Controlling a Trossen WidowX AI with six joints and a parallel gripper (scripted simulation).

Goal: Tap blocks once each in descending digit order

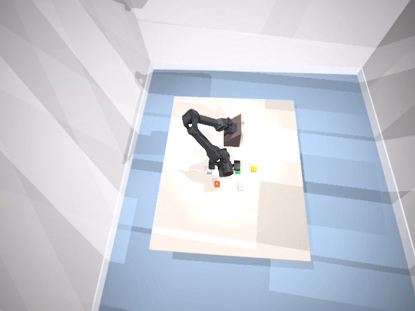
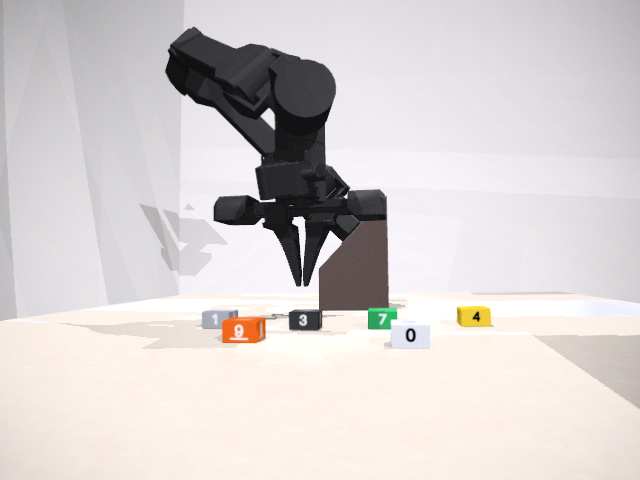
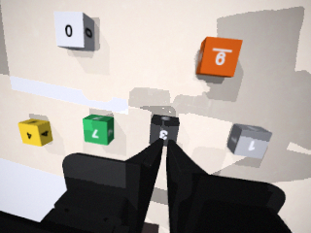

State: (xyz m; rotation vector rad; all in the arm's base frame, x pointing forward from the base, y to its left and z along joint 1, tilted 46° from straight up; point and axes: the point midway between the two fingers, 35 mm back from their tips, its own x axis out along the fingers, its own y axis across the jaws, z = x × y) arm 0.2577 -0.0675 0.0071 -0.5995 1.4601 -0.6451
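My gripper tip is now 40 mm above the black 3 block. Round my gripper tip: green 7 block 10 mm behind, 90 mm to the left, 40 mm below; then orange 9 block 80 mm ahead, 40 mm to the right, 40 mm below; then grey 1 block 100 mm to the right, 40 mm below.
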